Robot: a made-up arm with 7 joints. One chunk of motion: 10 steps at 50 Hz.
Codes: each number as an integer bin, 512 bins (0 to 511) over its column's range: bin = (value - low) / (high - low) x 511, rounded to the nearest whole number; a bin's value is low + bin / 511 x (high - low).
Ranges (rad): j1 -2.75..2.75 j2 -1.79..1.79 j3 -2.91..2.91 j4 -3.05..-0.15 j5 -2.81..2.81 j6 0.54..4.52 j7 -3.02..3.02
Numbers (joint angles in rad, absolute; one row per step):
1: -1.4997 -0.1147 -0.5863 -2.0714 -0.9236 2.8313 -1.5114
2: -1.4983 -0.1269 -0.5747 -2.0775 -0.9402 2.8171 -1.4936
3: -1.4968 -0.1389 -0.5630 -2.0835 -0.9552 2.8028 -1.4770
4: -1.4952 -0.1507 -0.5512 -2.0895 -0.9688 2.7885 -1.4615
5: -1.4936 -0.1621 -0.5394 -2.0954 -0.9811 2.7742 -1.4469
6: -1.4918 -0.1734 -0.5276 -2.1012 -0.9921 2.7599 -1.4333
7: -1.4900 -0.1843 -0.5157 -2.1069 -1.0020 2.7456 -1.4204
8: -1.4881 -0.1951 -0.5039 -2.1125 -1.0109 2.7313 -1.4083
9: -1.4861 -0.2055 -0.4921 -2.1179 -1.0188 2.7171 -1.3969
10: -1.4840 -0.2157 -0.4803 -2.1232 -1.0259 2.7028 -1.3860
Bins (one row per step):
1: 116 239 204 172 172 294 128
2: 116 237 205 171 170 292 129
3: 116 236 206 170 169 291 131
4: 117 234 207 169 167 289 132
5: 117 232 208 168 166 287 133
6: 117 231 209 167 165 285 134
7: 117 229 210 166 164 283 135
8: 117 228 211 165 164 281 136
9: 117 226 212 164 163 280 137
10: 118 225 213 163 162 278 138

